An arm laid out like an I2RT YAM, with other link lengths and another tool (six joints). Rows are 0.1 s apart.
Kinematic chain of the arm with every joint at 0, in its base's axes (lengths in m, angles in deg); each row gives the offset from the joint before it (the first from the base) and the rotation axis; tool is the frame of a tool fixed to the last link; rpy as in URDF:
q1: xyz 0 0 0.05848 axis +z
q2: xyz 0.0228 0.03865 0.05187 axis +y
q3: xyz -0.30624 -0.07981 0 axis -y
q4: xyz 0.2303 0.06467 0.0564 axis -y
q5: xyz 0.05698 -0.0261 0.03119 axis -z
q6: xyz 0.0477 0 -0.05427 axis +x
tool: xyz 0.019 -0.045 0.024 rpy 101.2 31.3 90
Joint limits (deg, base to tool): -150..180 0..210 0..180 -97..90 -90..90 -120..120
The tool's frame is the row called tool.
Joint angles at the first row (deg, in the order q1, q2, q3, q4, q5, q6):
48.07 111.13 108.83 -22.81 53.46 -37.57
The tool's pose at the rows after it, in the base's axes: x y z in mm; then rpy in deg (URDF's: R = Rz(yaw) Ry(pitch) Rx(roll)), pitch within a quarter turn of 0, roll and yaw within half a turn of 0:
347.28 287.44 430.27 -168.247 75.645 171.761
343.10 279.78 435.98 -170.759 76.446 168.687
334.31 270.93 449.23 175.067 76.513 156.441
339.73 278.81 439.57 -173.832 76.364 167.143
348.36 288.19 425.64 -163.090 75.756 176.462
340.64 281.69 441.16 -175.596 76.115 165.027
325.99 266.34 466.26 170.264 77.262 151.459
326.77 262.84 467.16 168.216 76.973 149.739
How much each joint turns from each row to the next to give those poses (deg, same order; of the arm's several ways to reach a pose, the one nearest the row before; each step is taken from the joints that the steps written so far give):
0.35 -0.29 -0.52 0.04 1.09 -0.21
-0.25 -1.58 -1.36 0.95 0.50 -0.28
0.06 -2.47 -0.75 0.46 -1.87 1.05
0.11 1.57 0.23 -0.08 0.53 -1.26
0.00 2.52 0.73 -0.17 1.39 -0.66
0.25 -1.59 1.18 -1.44 -0.96 1.75
0.11 -3.56 0.05 -0.15 -0.09 -0.03
-0.43 -0.44 -0.37 0.17 -0.79 0.18

